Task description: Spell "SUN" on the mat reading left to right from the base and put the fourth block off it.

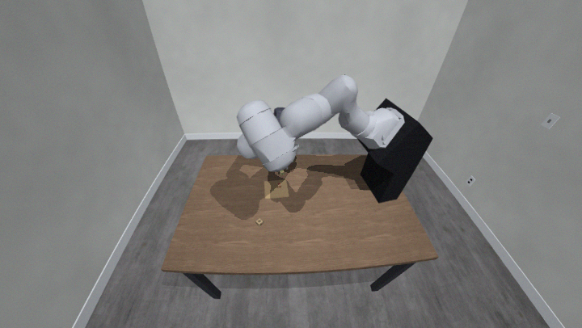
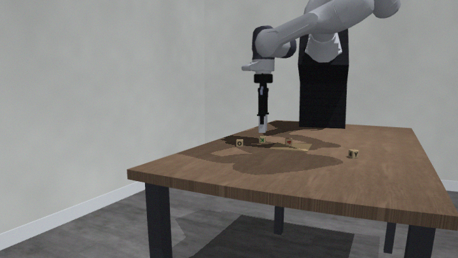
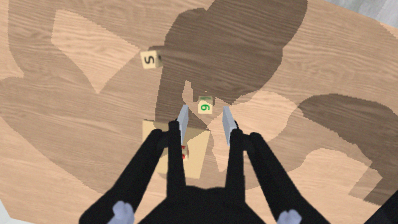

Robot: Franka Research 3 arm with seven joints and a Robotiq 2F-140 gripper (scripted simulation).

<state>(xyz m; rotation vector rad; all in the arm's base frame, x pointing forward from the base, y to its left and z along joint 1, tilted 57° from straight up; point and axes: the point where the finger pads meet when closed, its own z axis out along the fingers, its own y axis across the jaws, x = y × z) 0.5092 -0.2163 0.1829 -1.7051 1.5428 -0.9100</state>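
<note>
Right now the U block is 6 cm below my hand. Round my hand: S block (10 cm ahead, 7 cm to the right, 6 cm below); tan mat (5 cm ahead, 13 cm to the left, 7 cm below).
</note>
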